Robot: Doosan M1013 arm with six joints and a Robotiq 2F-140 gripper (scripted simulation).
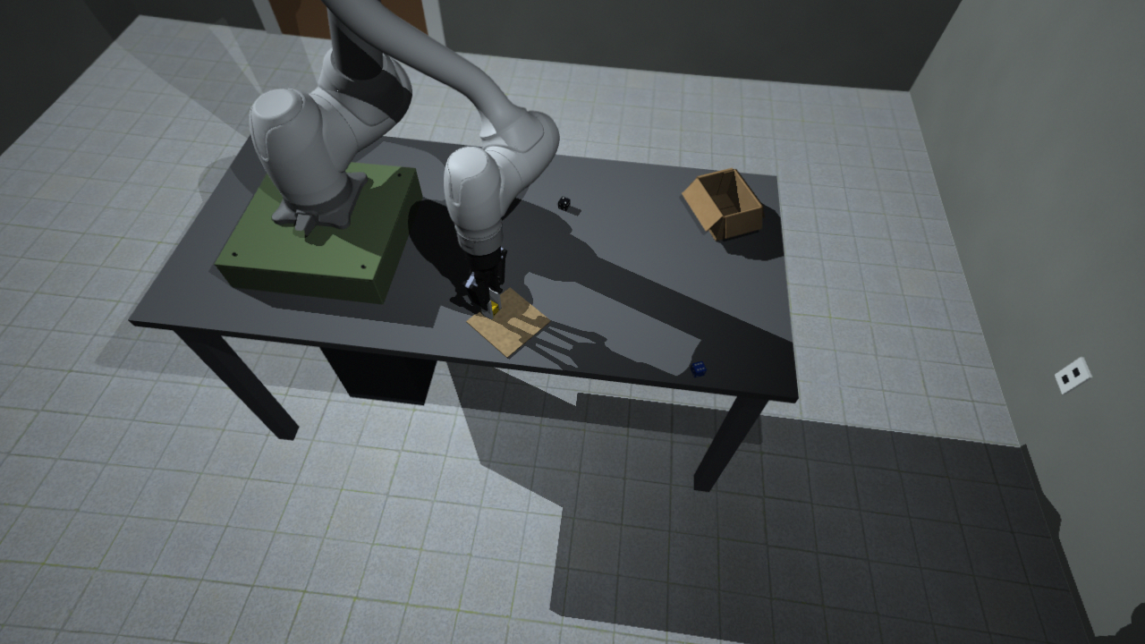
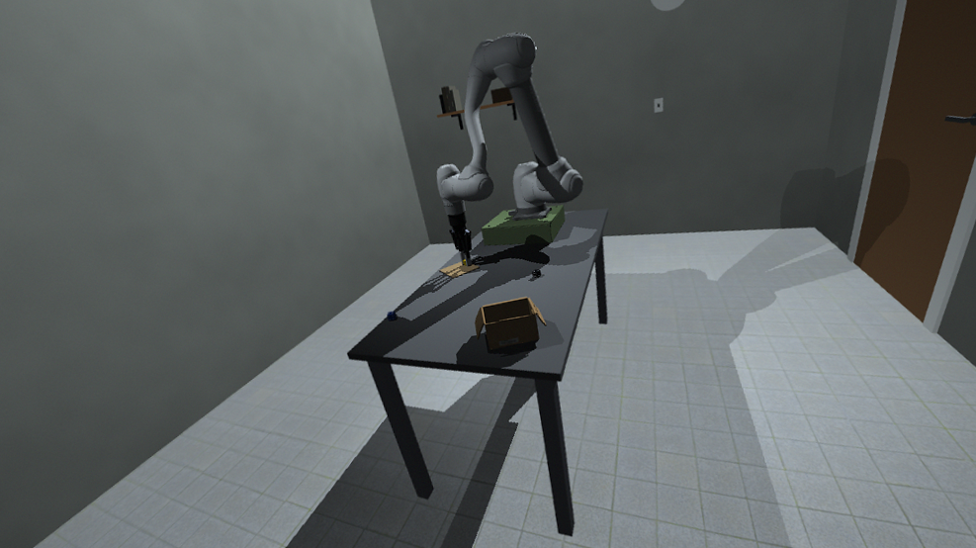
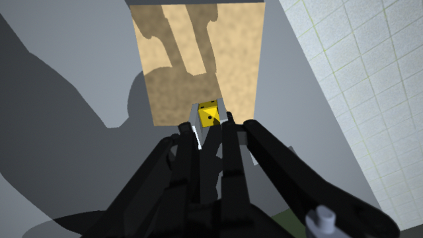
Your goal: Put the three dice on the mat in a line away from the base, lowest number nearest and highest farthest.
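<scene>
The yellow die lies 2 cm below my hand. From my hand the other things lie so: tan mat (4 cm below, 4 cm ahead, 2 cm to the right); black die (37 cm to the left, 13 cm ahead, 3 cm below); blue die (48 cm ahead, 11 cm to the right, 3 cm below).
</scene>
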